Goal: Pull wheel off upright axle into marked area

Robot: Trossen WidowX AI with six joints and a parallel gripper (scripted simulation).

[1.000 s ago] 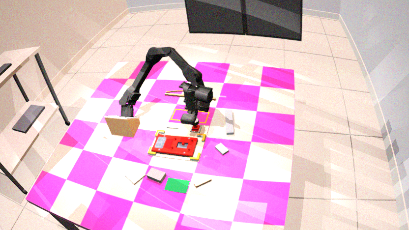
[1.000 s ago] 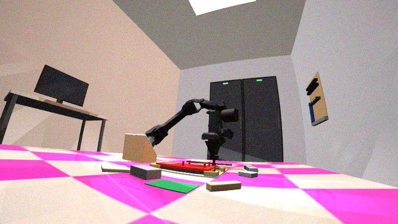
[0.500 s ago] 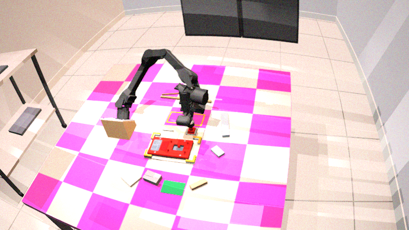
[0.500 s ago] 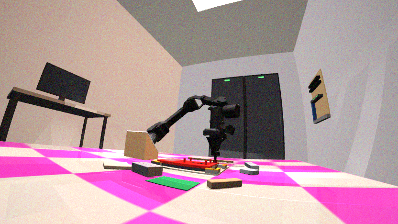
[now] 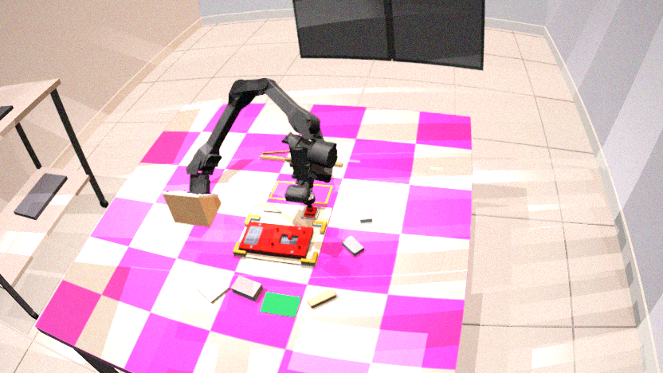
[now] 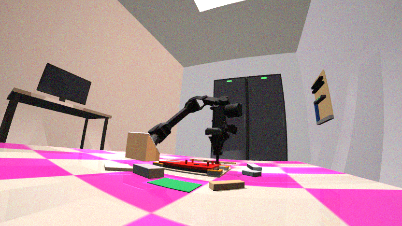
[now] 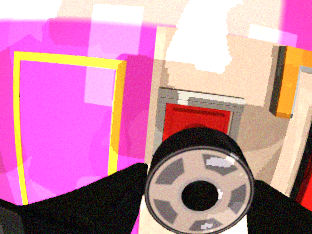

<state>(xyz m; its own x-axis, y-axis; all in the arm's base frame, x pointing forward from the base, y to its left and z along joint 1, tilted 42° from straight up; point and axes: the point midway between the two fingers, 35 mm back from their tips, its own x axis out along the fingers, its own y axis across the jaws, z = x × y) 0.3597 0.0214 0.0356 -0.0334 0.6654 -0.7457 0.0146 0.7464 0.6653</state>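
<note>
My gripper tip is 30 mm above the axle. Round my gripper tip: wooden stick (240 mm to the left, 100 mm behind, 60 mm below); then wheel (right at my gripper tip).
</note>
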